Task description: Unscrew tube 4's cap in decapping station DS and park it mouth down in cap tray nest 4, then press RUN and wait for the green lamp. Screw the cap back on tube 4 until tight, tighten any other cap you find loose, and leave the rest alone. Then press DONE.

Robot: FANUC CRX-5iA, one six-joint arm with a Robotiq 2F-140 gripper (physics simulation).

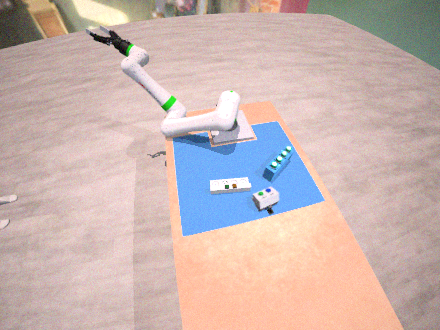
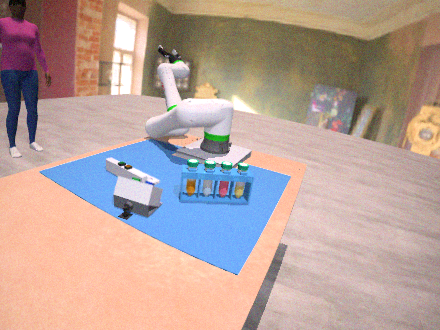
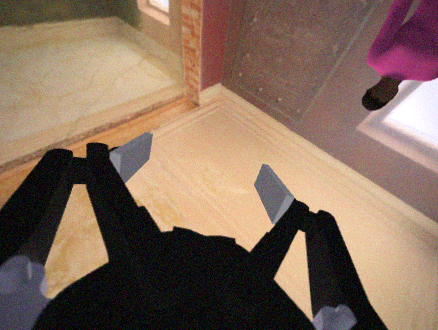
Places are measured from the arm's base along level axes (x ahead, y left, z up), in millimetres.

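Pixels of known places: gripper, between the fingertips: (image 1: 93,28) (image 2: 166,48) (image 3: 207,161); arm's base, origin of its link: (image 2: 214,148).
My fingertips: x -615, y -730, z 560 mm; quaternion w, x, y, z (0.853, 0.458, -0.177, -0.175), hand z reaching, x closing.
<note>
For each thing: its middle in the pictures, then the offset to it from my fingertips. "spot": a spot on its surface instead. Level surfaces: height alone.
- blue decapping station, middle of its body: (image 2: 216,183) (image 1: 278,162) 536 mm down, 1051 mm ahead, 895 mm left
- white tray, middle of its body: (image 2: 131,169) (image 1: 229,183) 561 mm down, 1075 mm ahead, 578 mm left
- dark green square, a spot on its surface: (image 1: 226,186) spot: 534 mm down, 1098 mm ahead, 548 mm left
- amber square, a spot on its surface: (image 1: 234,186) spot: 535 mm down, 1111 mm ahead, 589 mm left
- grey box, middle of its body: (image 2: 138,192) (image 1: 265,197) 546 mm down, 1221 mm ahead, 724 mm left
- green button, middle of its body: (image 1: 260,193) 524 mm down, 1201 mm ahead, 700 mm left
- blue button, middle of its body: (image 1: 268,190) 524 mm down, 1198 mm ahead, 745 mm left
- blue mat, height of its surface: 588 mm down
- orange table, height of its surface: 591 mm down
- small black part, a spot on its surface: (image 2: 126,209) (image 1: 271,209) spot: 568 mm down, 1287 mm ahead, 732 mm left
My gripper (image 1: 96,30) (image 2: 167,49) (image 3: 207,161) is open and empty, raised high and far from the blue station. The blue decapping station (image 1: 270,175) (image 2: 215,201) stands on the mat with tubes of orange (image 2: 190,188), clear, red (image 2: 223,189) and yellow (image 2: 239,191) liquid, each under a green-topped cap. I cannot tell the tube numbers or whether any cap is loose. A white tray (image 1: 217,190) (image 2: 125,172) bears faint circles and a dark green square (image 1: 226,186) and an amber square (image 1: 234,186). A grey box (image 1: 266,201) (image 2: 135,193) has a green button (image 1: 261,193) and a blue button (image 1: 268,190).
The blue mat (image 1: 200,215) (image 2: 220,240) lies on the orange table (image 1: 270,270) (image 2: 100,265). The arm's base plate (image 1: 245,132) (image 2: 240,154) is at the mat's back edge. A small black part (image 1: 270,211) (image 2: 126,209) is at the grey box's front. A person (image 2: 22,55) stands beyond the table.
</note>
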